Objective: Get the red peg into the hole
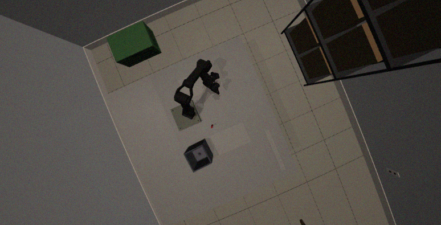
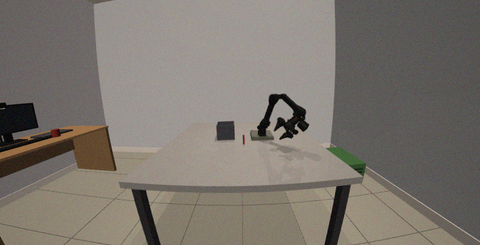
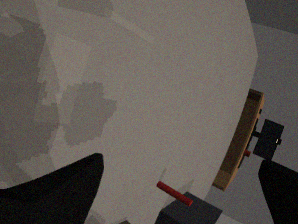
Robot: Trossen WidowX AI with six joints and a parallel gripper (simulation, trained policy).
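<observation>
My gripper tip is now 220 mm short of the red peg, 180 mm to the left of it and 80 mm above it.
</observation>
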